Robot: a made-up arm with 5 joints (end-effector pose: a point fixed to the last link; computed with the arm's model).
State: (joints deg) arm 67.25 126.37 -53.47 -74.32 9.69
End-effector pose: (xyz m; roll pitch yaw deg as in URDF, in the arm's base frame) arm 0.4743 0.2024 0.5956 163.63 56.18 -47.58
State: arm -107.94 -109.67 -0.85 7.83 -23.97
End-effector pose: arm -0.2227 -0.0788 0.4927 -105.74 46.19 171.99
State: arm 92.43 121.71 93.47 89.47 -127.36
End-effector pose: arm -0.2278 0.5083 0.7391 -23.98 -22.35 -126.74
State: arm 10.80 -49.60 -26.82 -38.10 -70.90
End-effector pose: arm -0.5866 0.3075 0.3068 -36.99 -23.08 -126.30
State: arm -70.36 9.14 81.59 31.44 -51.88
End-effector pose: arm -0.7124 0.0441 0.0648 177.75 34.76 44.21
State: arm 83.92 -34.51 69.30 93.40 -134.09
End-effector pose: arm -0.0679 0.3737 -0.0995 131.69 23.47 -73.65
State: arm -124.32 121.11 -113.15 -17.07 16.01
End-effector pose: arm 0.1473 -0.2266 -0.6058 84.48 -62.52 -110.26
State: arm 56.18 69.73 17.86 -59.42 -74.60
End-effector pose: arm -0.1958 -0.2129 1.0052 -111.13 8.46 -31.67
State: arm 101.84 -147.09 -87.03 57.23 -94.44
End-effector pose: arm 0.0629 -0.0295 -0.3292 90.53 18.77 91.71
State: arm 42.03 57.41 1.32 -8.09 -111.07
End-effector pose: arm -0.6119 -0.5223 0.6245 -36.77 -34.00 -44.11
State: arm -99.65 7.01 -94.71 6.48 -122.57
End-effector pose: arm -0.6868 0.1599 -0.4486 8.69 11.39 -122.86
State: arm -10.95 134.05 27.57 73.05 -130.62
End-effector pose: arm -0.1395 -0.7579 -0.0549 73.85 59.54 36.32
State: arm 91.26 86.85 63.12 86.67 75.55
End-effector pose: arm 0.2013 0.1936 0.6109 0.42 2.74 102.40
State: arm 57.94 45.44 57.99 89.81 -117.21
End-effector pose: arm -0.6036 0.0679 0.2825 46.33 28.57 -86.18
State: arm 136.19 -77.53 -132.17 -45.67 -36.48
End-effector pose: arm -0.0551 -0.0297 -0.4207 40.35 12.29 84.43
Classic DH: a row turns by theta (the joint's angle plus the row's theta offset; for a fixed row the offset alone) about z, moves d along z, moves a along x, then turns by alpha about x. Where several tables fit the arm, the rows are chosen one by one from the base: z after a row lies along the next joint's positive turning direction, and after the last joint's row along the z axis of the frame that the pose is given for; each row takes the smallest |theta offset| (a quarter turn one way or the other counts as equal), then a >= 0, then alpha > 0; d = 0 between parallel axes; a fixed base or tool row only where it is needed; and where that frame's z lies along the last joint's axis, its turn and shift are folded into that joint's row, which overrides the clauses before.
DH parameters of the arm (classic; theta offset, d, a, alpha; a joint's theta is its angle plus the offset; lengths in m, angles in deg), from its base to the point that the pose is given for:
base (fixed): -90 0.1132 0 90
joint 1: 0 0.084 0.2324 -90
joint 2: 0 0.1758 0.0215 -90
joint 3: 90 -0.3625 0.1099 90
joint 4: 90 -0.0173 0.0082 -90
joint 5: 83.55 0 -0.3839 0
tool (fixed): -83.55 -0.088 0 0

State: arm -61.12 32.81 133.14 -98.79 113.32
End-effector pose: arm -0.6356 -0.6670 0.1244 -47.69 26.68 -52.35
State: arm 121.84 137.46 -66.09 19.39 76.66
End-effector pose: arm -0.0064 0.2788 0.0876 47.70 -38.21 -127.13
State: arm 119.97 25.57 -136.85 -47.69 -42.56
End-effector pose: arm -0.7168 0.4362 0.2538 123.69 45.19 55.90
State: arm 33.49 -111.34 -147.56 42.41 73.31
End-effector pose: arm 0.0486 -0.0998 0.4064 -168.82 36.68 -156.12
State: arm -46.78 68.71 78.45 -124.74 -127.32
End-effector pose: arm -0.0717 -0.7229 0.0525 -46.74 23.70 37.28
